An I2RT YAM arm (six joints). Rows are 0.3 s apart.
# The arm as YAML. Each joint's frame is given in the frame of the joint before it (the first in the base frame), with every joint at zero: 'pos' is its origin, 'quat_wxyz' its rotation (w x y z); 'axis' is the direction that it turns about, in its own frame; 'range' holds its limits. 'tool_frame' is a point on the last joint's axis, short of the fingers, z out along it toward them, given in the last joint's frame.
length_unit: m
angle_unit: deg
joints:
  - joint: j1
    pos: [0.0, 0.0, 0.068]
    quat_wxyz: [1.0, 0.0, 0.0, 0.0]
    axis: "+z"
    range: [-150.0, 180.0]
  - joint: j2
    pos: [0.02, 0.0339, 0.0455]
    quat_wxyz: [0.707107, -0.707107, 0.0, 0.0]
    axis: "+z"
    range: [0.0, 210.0]
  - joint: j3
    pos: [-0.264, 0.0, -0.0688]
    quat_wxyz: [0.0, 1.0, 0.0, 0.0]
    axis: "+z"
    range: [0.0, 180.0]
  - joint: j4
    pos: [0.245, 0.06, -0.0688]
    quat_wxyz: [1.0, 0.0, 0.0, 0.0]
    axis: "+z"
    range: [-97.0, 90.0]
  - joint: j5
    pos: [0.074, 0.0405, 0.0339]
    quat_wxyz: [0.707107, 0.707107, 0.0, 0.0]
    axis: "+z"
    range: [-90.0, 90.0]
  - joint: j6
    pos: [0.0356, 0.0, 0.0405]
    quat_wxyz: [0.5, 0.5, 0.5, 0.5]
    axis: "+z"
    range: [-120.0, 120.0]
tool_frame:
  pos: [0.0, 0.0, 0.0]
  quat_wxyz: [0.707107, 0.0, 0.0, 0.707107]
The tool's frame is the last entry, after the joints.
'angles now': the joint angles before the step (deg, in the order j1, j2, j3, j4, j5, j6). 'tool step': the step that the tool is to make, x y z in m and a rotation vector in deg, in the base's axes. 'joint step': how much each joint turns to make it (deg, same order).
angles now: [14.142 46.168 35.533 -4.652 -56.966 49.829]
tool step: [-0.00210 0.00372 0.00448 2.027 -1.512 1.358]
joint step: [1.276 -0.552 -0.703 4.478 -0.437 2.795]
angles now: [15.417 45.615 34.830 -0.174 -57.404 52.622]
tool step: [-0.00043 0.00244 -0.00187 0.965 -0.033 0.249]
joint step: [0.833 -0.076 -1.114 2.896 0.415 1.859]
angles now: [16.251 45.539 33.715 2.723 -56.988 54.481]
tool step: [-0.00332 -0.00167 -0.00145 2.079 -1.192 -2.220]
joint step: [0.009 -1.745 -2.435 5.254 2.016 3.423]
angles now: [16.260 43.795 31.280 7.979 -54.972 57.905]
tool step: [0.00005 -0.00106 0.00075 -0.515 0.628 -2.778]
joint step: [0.000 -0.444 0.411 -1.706 2.795 -0.130]
